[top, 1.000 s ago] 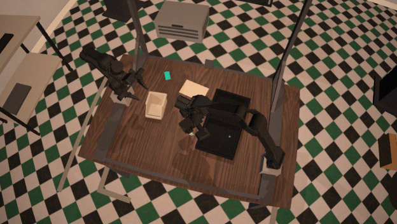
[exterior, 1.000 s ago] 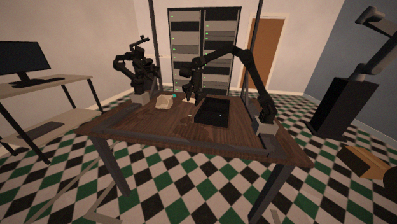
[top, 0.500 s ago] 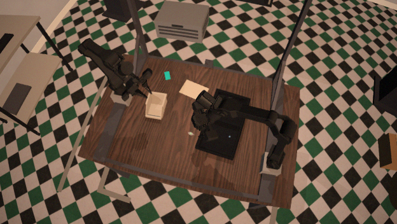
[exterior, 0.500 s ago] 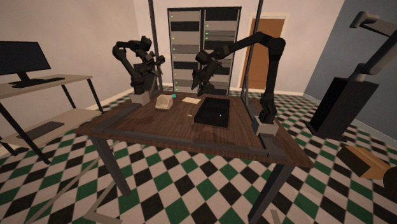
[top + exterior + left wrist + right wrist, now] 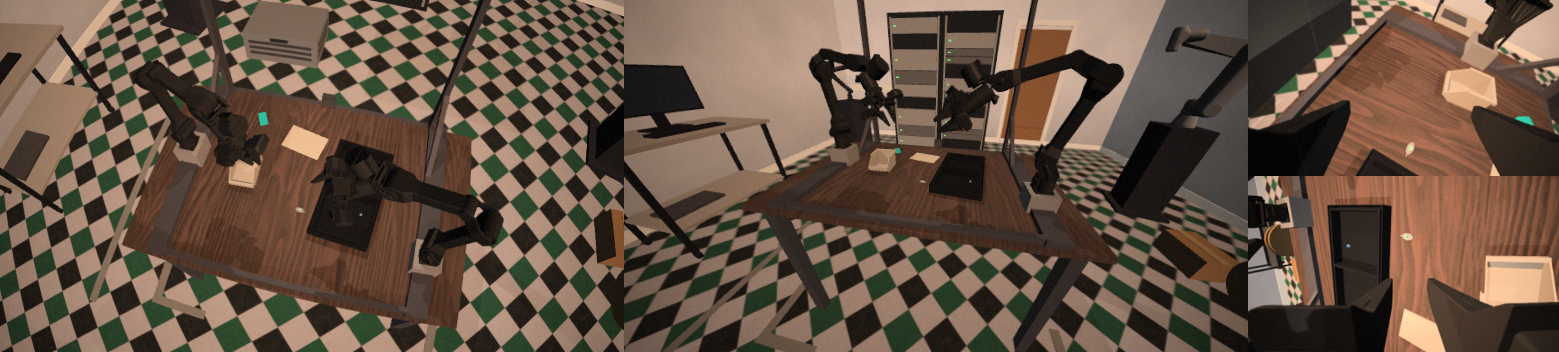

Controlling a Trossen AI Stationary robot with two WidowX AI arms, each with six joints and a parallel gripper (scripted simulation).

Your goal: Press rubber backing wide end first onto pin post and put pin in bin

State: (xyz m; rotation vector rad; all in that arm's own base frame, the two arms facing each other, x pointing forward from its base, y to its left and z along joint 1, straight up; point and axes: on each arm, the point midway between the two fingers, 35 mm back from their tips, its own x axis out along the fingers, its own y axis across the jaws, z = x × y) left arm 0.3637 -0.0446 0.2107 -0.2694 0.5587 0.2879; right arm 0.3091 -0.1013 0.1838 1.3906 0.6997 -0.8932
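The cream bin lies 5 cm behind my right hand, 10 cm to the right of it and 23 cm below it. Also, from my right hand: rubber backing 8 cm behind, 35 cm to the left, 26 cm below; then cream card 26 cm behind, 4 cm to the left, 27 cm below; then black tray 14 cm behind, 29 cm to the left, 25 cm below.
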